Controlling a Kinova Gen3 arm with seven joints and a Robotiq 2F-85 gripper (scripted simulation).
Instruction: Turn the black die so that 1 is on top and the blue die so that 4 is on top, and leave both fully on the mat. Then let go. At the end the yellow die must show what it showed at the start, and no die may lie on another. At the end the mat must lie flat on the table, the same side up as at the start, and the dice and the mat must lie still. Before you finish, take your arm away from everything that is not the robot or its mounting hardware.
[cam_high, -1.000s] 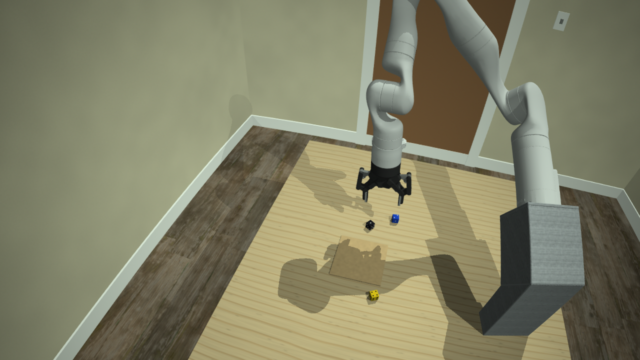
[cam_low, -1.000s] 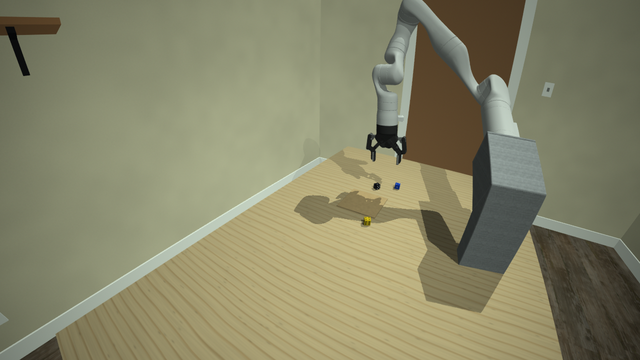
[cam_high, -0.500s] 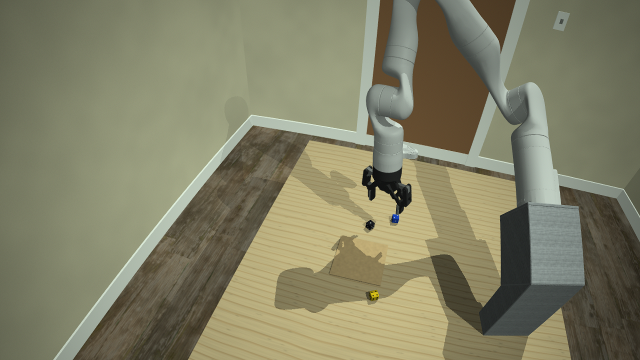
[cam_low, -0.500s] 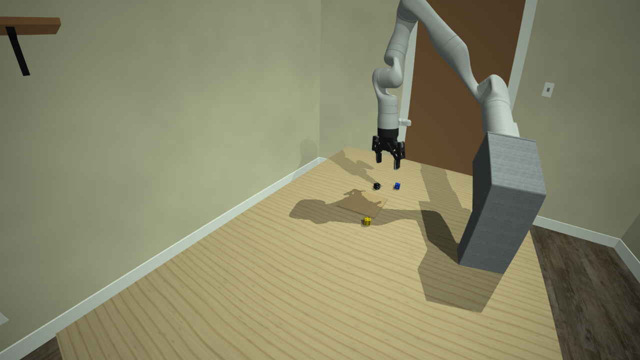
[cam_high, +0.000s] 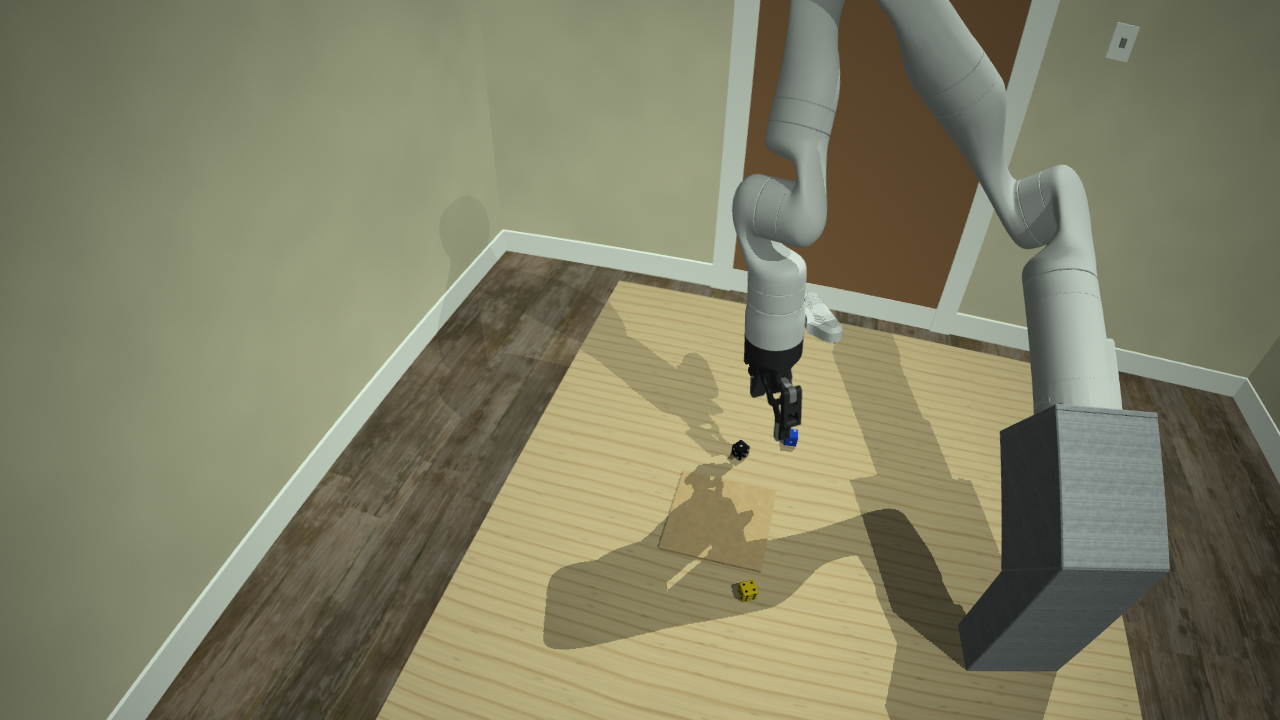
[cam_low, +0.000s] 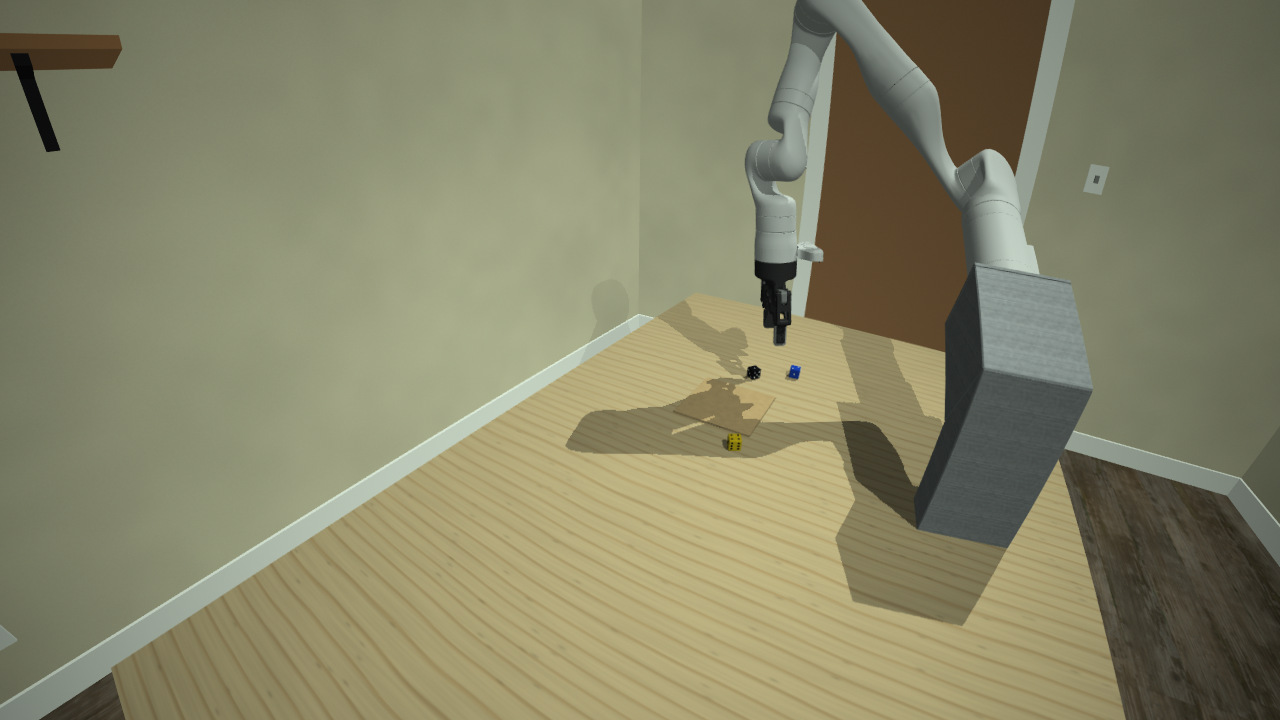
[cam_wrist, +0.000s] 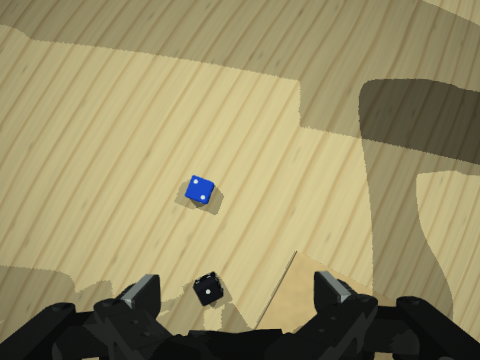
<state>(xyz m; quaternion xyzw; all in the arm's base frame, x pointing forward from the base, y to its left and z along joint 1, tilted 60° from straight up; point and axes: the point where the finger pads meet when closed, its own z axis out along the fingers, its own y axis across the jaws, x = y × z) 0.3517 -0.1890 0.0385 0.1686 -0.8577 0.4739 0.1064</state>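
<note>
Now: the black die 3 cm ahead of my hand, 1 cm to the right of it and 9 cm below it. From my hand the other things lie so: yellow die (23 cm to the left, 9 cm below); then tan mat (5 cm ahead, 12 cm to the left, 10 cm below); then blue die (5 cm behind, 5 cm to the right, 9 cm below).
</note>
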